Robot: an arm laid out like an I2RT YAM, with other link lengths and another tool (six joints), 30 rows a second.
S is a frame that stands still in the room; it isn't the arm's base.
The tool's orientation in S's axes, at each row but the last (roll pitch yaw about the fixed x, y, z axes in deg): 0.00 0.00 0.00; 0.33 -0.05 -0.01; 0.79 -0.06 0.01; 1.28 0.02 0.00; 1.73 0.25 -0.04; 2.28 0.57 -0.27; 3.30 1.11 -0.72; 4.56 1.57 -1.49; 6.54 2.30 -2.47; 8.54 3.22 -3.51; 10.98 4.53 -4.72; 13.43 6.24 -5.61
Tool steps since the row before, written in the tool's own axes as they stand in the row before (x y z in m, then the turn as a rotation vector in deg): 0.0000 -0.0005 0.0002 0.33 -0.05 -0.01; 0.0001 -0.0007 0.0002 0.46 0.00 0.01; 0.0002 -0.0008 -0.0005 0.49 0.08 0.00; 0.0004 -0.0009 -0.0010 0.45 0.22 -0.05; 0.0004 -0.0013 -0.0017 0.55 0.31 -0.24; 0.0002 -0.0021 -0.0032 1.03 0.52 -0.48; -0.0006 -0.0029 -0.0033 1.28 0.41 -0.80; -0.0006 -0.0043 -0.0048 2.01 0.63 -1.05; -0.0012 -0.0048 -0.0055 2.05 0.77 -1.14; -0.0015 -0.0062 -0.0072 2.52 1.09 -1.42; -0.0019 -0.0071 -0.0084 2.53 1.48 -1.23; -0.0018 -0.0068 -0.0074 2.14 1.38 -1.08
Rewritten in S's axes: 0.0000 -0.0005 0.0002 0.33 -0.05 -0.01; 0.0001 -0.0007 0.0002 0.46 0.00 0.01; 0.0002 -0.0008 -0.0005 0.49 0.08 0.00; 0.0004 -0.0009 -0.0010 0.45 0.22 -0.05; 0.0004 -0.0012 -0.0017 0.55 0.32 -0.23; 0.0002 -0.0020 -0.0033 1.03 0.53 -0.47; -0.0007 -0.0027 -0.0034 1.27 0.44 -0.80; -0.0008 -0.0039 -0.0051 2.00 0.66 -1.05; -0.0016 -0.0041 -0.0060 2.04 0.81 -1.13; -0.0023 -0.0049 -0.0079 2.52 1.14 -1.38; -0.0031 -0.0051 -0.0094 2.58 1.48 -1.12; -0.0032 -0.0046 -0.0085 2.19 1.39 -0.96
